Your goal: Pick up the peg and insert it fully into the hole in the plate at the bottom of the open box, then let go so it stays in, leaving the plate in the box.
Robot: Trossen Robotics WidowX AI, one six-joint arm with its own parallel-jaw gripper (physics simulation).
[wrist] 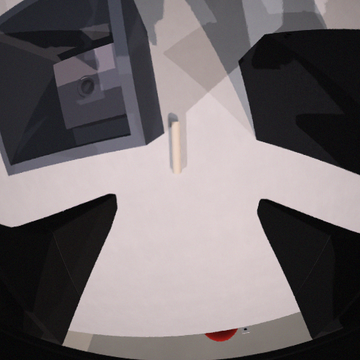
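The peg (176,148) is a thin, pale cream rod lying on the white table top, a little above the picture's middle and just right of the box. The open box (154,112) is dark blue-grey and stands at the upper left. Inside it, the plate (95,111) lies at the bottom, with a round hole (86,86) in it. My gripper (189,203) is wide open with nothing between its fingers. In the picture, the peg shows beyond the fingertips, a little left of midway between them.
A large black block-shaped object (305,90) stands at the upper right, right of the peg. Shadows fall on the table top (190,260) between it and the box. A red round thing (221,334) shows at the bottom, past the table's edge.
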